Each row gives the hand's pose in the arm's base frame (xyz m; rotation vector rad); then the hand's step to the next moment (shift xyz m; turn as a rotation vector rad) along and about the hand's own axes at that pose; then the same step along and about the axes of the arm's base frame.
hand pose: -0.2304 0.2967 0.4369 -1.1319 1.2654 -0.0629
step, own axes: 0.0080 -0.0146 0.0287 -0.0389 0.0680 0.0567
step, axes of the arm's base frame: 0.0326 0.0060 0.0008 -0.0066 0.0928 -0.0266
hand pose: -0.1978 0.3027 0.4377 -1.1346 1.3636 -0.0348
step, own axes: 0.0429 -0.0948 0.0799 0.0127 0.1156 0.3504
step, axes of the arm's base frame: 0.1280 -0.0257 0.0133 0.2066 0.2641 -0.1545
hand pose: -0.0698 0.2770 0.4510 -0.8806 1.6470 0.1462
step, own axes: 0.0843 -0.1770 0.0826 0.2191 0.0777 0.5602
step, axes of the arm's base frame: 0.1726 -0.1194 -0.0351 0.3936 0.2549 -0.3847
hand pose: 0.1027 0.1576 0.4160 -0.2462 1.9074 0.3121
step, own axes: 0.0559 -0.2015 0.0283 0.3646 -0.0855 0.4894
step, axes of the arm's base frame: 0.0697 -0.1818 -0.0814 0.3326 0.0745 -0.5134
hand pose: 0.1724 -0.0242 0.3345 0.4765 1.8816 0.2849
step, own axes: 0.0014 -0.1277 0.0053 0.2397 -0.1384 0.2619
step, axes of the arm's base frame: -0.0194 -0.1131 -0.0563 0.1472 -0.0222 -0.3508
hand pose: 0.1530 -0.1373 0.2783 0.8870 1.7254 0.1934
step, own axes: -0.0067 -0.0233 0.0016 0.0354 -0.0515 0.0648
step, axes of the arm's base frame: -0.0087 -0.0212 -0.0081 0.0306 -0.0330 -0.0780
